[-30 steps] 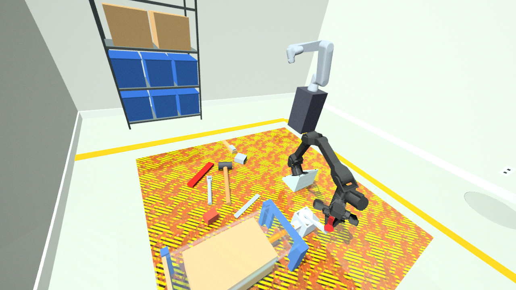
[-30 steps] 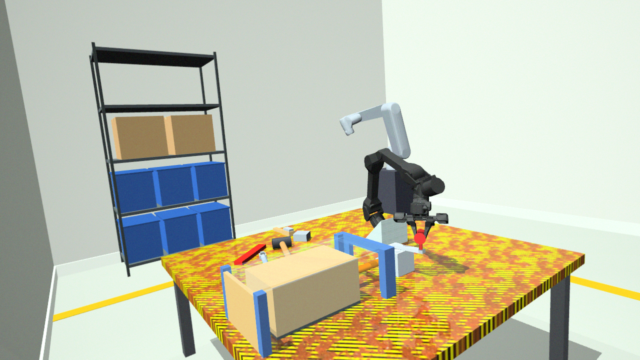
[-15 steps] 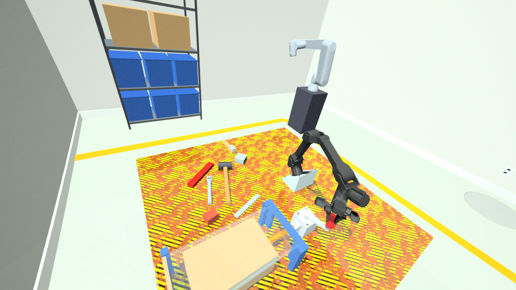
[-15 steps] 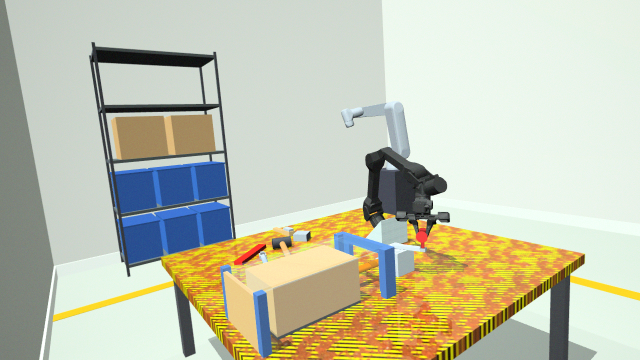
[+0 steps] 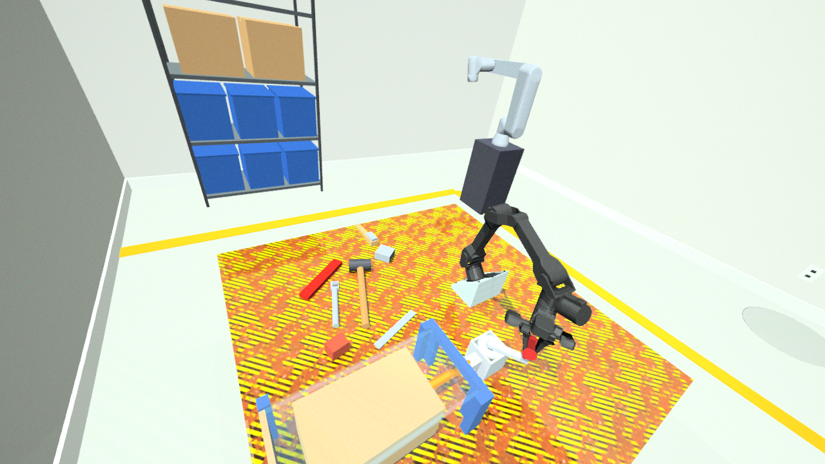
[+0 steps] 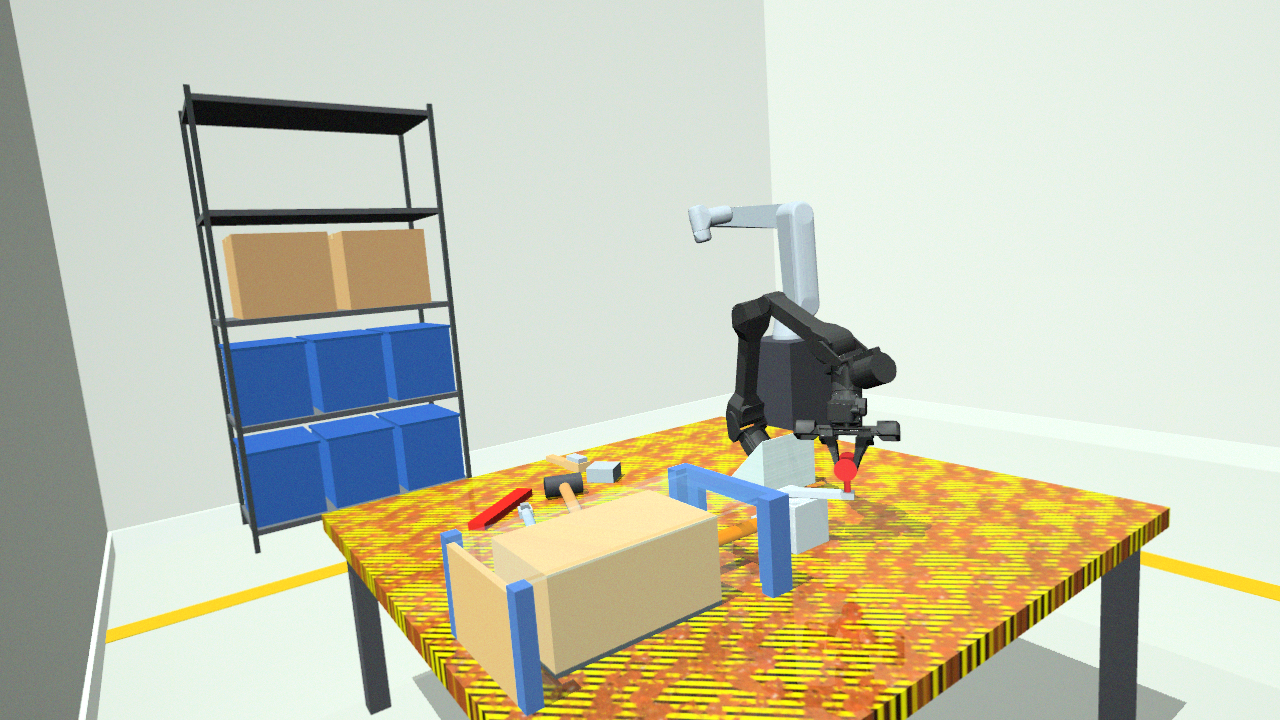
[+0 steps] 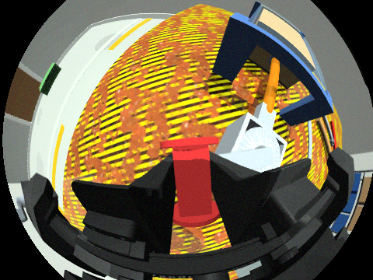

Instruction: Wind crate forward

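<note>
My gripper tip is now 10 mm short of the winch handle, 40 mm to the left of it and 30 mm above it. Also, from my gripper tip: red grip (10 mm behind, 10 mm to the right); then blue steel frame (210 mm ahead, 90 mm to the right, 30 mm below); then grey winch (30 mm ahead, 100 mm to the right, 100 mm below).
</note>
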